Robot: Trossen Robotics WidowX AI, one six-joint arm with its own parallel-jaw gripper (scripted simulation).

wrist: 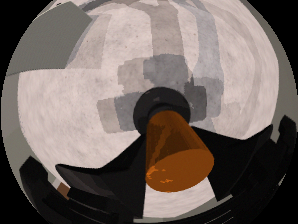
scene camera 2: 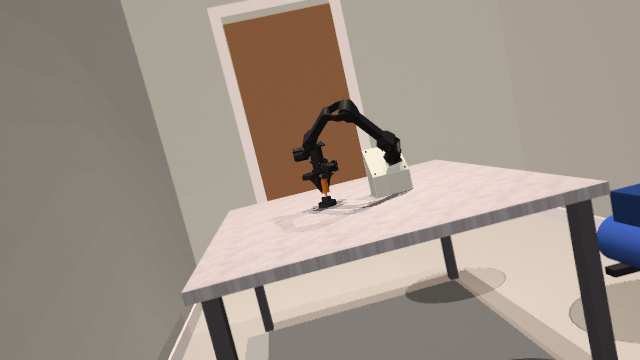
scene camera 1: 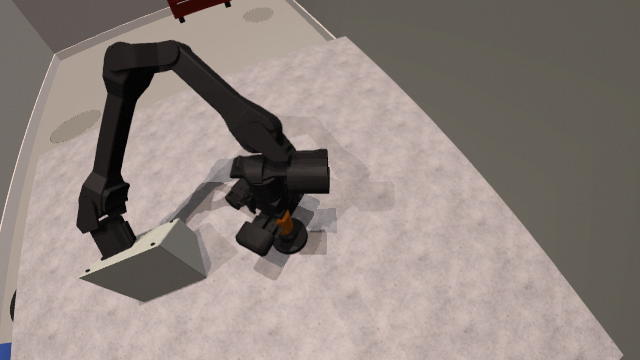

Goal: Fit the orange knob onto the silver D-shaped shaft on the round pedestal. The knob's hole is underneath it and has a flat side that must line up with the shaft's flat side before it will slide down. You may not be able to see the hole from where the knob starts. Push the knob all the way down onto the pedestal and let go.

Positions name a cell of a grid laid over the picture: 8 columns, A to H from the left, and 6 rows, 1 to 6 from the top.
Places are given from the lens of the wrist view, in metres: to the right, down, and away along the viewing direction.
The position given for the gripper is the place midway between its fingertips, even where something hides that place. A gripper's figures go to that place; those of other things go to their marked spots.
gripper (wrist: E4): 0.02, 0.02, 0.10
orange knob (wrist: E5): 0.01, 0.02, 0.04
black round pedestal (wrist: E3): 0.01, -0.02, 0.14
The marked spots on the black round pedestal and the orange knob are 0.10 m apart.
